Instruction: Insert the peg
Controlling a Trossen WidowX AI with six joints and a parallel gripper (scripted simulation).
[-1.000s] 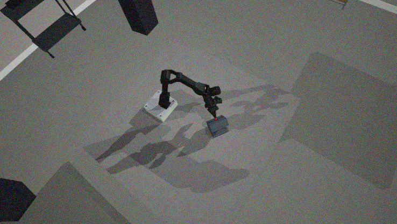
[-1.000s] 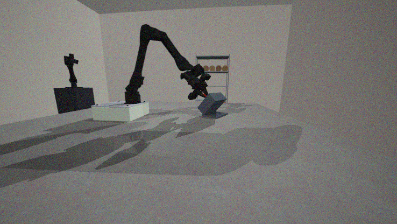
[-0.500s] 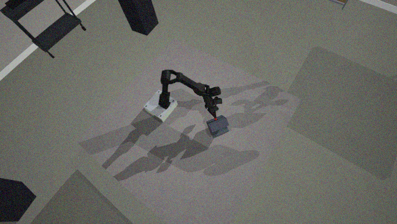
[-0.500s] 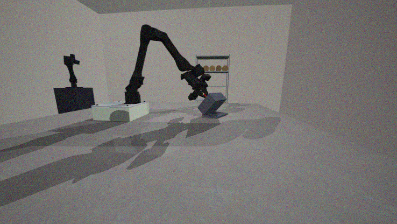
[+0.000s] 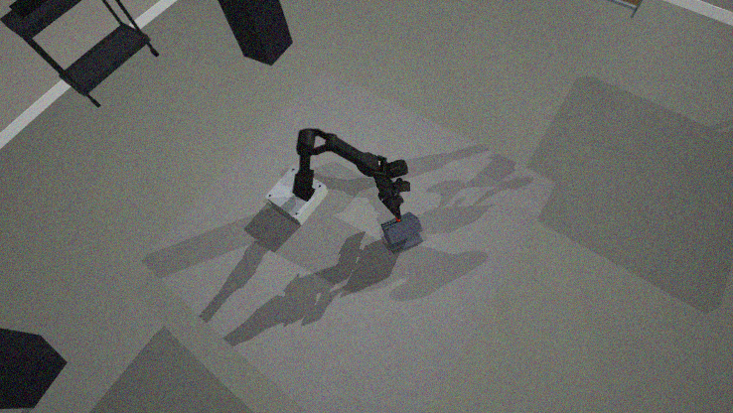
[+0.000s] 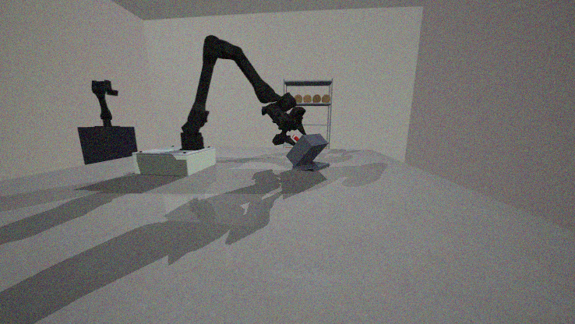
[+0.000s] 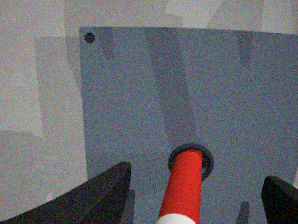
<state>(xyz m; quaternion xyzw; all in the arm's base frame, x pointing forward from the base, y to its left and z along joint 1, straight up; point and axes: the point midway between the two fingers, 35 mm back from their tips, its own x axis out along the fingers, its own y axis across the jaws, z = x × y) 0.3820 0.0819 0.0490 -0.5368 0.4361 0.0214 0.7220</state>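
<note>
The round red peg is 10 mm behind my gripper tip, 10 mm to the left of it and 10 mm above it. From my gripper tip the other things lie so: grey-blue sloped panel 20 mm ahead, 20 mm to the right, 30 mm below.
</note>
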